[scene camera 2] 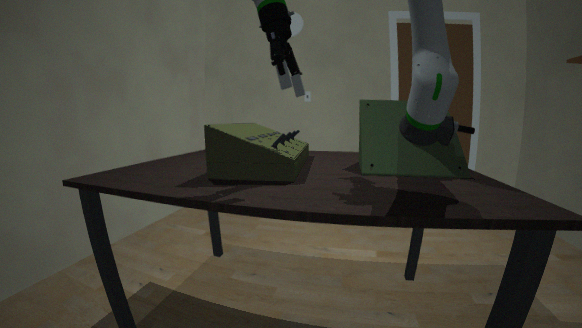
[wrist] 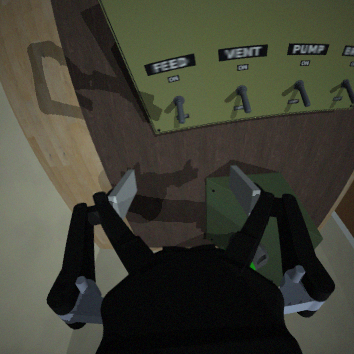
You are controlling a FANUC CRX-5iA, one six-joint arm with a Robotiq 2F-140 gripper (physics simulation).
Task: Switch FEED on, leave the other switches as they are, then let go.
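Places are measured from the arm's base along level axes (x down, y right, z back), in centimetres.
Where they show: gripper, between the fingertips: [scene camera 2: 294, 92] [wrist: 182, 177]; arm's base, origin of its link: [scene camera 2: 419, 129].
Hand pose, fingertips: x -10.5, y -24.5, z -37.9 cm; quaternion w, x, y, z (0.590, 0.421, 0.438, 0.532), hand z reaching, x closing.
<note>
Things, the pixels of their top centre, and the offset from my fingertips. "pt": a spot on its surface instead. Level surfaces: height alone.
- FEED switch, centre of its top: [wrist: 179, 114] dx +11.9, dy -0.7, dz -4.7 cm
- VENT switch, centre of its top: [wrist: 248, 103] dx +11.9, dy +10.9, dz -7.5 cm
- PUMP switch, centre of its top: [wrist: 309, 97] dx +11.9, dy +22.6, dz -10.3 cm
- fourth switch, a spot on its surface: [wrist: 348, 91] pt dx +13.9, dy +33.7, dz -13.3 cm
- dark table, height of its surface: dx +24.6 cm
The olive switch box [scene camera 2: 245, 160] [wrist: 210, 25] stands on the table with its sloped panel up. In the wrist view the FEED switch [wrist: 180, 110], at the left end of the row, leans away from its ON label, over the OFF side. The VENT switch [wrist: 244, 99] and the PUMP switch [wrist: 303, 93] lean the same way. A fourth switch [wrist: 348, 91] is partly cut off at the right edge and leans likewise. My gripper [scene camera 2: 292, 91] [wrist: 182, 177] is open and empty. It hangs well above the panel's lower edge, touching no switch.
A green box [scene camera 2: 382, 135] [wrist: 220, 210] with a sloped side stands on the dark table [scene camera 2: 165, 175] [wrist: 172, 160], to the right of the switch box in the scene view. The robot's grey arm [scene camera 2: 432, 90] comes down in front of it. A door [scene camera 2: 462, 75] is behind.
</note>
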